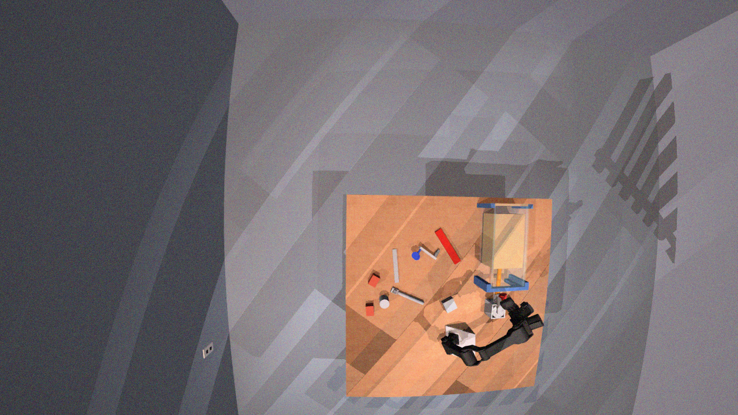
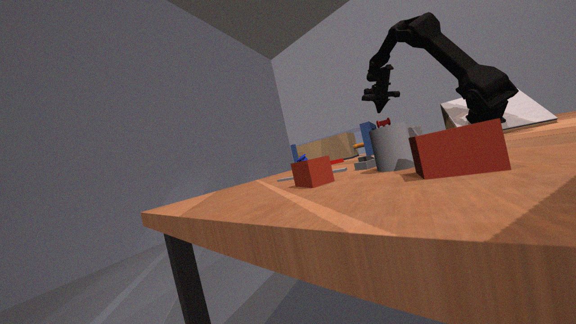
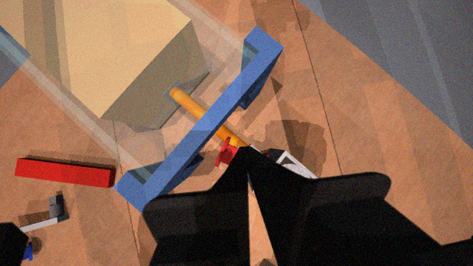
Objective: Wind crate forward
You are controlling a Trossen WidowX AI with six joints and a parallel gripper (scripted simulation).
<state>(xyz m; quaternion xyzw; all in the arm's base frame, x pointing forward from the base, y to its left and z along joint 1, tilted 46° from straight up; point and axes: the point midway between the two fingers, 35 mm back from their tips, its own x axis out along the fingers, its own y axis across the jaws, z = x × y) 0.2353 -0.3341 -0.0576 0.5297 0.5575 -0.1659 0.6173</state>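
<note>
My gripper tip is 7 cm above the red grip, 1 cm to the right of it and 1 cm past it. Round my gripper tip: grey winch (17 cm below, 13 cm behind, 1 cm to the left); blue steel frame (10 cm below, 5 cm ahead, 1 cm to the right); red-knobbed crank (10 cm below, 5 cm behind, 1 cm to the left).
</note>
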